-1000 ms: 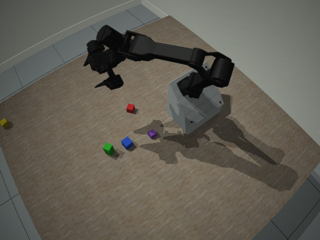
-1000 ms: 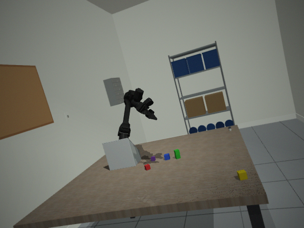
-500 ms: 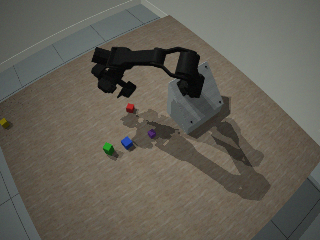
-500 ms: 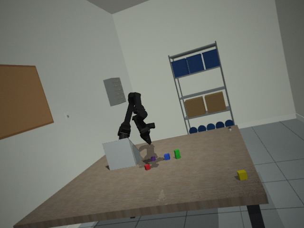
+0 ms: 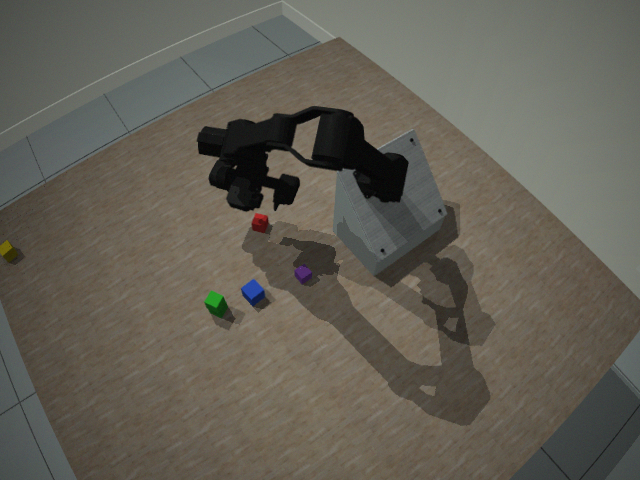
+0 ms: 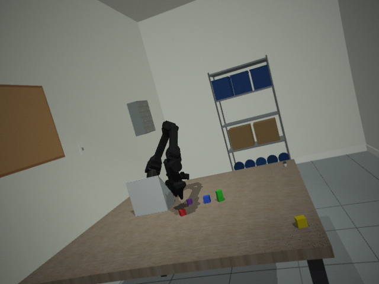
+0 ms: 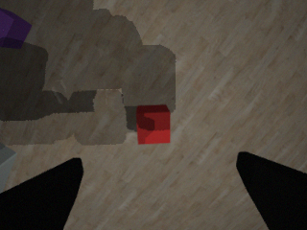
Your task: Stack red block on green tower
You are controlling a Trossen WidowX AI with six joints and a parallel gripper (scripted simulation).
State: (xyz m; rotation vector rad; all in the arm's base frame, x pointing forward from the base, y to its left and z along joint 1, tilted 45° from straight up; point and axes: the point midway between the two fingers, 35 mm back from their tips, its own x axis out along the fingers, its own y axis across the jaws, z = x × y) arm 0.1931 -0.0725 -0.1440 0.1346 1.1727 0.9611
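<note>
My gripper tip is 80 mm above the small red block. Round my gripper tip: yellow block: 570 mm ahead, 350 mm to the right, 80 mm below; then blue block: 120 mm ahead, 140 mm to the left, 80 mm below; then purple block: 170 mm to the left, 80 mm below.
</note>
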